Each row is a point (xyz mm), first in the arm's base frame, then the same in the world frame.
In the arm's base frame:
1: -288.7 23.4 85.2
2: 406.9 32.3 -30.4
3: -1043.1 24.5 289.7
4: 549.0 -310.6 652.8
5: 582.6 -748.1 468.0
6: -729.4 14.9 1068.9
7: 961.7 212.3 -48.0
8: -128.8 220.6 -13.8
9: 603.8 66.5 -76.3
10: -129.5 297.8 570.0
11: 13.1 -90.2 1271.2
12: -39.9 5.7 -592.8
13: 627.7 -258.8 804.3
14: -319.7 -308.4 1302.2
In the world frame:
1: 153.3 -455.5 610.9
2: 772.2 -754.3 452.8
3: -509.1 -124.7 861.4
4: 779.8 -1149.2 1122.5
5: 604.2 -1548.5 931.7
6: -194.0 -301.9 1619.7
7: 1347.1 -840.9 402.9
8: 379.4 -347.1 504.2
9: 960.9 -810.1 395.2
10: 442.9 -299.1 1087.6
11: 431.6 -735.1 1774.9
12: 333.1 -557.9 -81.3
13: 880.9 -1143.6 1269.4
14: 38.4 -782.5 1824.1

